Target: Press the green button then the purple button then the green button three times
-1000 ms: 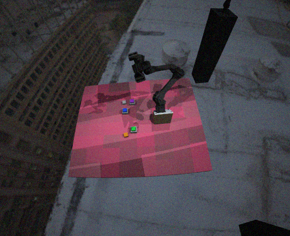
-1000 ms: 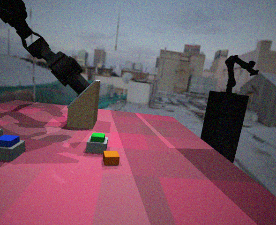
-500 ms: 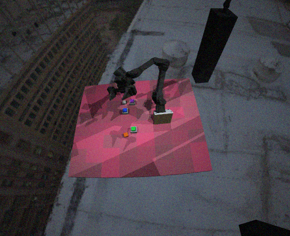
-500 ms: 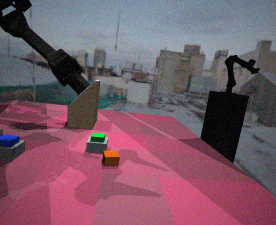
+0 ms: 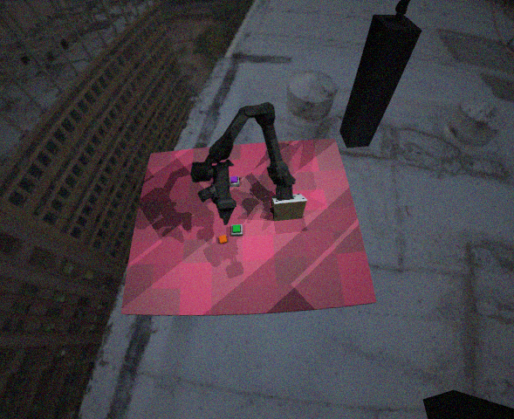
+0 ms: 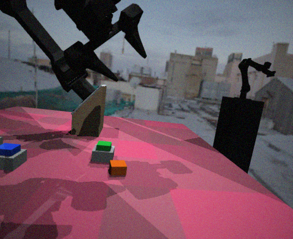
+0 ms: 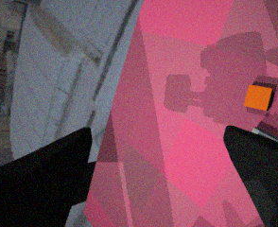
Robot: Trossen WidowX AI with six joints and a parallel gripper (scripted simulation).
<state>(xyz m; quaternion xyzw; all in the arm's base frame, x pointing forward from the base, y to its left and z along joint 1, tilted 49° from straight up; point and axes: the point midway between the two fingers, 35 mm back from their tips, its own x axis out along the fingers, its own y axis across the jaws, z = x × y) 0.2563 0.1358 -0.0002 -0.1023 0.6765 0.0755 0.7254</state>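
Right now the green button is 30 mm behind my gripper tip, 50 mm to the right of it and 190 mm below it. From my gripper tip the other things lie so: orange block: 40 mm ahead, 10 mm to the right, 210 mm below; blue button: 30 mm ahead, 230 mm to the right, 190 mm below; purple button: 40 mm behind, 310 mm to the right, 190 mm below.
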